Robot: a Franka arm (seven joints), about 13 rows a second.
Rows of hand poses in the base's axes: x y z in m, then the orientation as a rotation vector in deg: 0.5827 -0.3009 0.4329 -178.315 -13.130 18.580; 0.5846 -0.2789 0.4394 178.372 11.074 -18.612; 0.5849 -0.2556 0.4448 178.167 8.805 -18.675; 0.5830 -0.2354 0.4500 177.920 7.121 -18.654; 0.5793 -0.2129 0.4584 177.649 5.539 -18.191; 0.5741 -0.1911 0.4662 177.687 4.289 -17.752; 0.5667 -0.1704 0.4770 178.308 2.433 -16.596; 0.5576 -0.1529 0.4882 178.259 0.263 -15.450; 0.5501 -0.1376 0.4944 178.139 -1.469 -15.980; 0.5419 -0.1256 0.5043 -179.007 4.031 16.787
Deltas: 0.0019 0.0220 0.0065 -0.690 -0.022 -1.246; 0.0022 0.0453 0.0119 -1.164 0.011 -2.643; 0.0003 0.0655 0.0171 -1.595 -0.007 -3.673; -0.0034 0.0880 0.0255 -2.049 -0.308 -4.637; -0.0086 0.1098 0.0333 -2.152 -0.592 -5.433; -0.0160 0.1305 0.0441 -1.752 -1.329 -6.677; -0.0251 0.1480 0.0553 -2.010 -2.065 -8.047; -0.0326 0.1633 0.0615 -2.217 -1.724 -9.141; -0.0408 0.1753 0.0714 -1.126 -1.163 -10.890
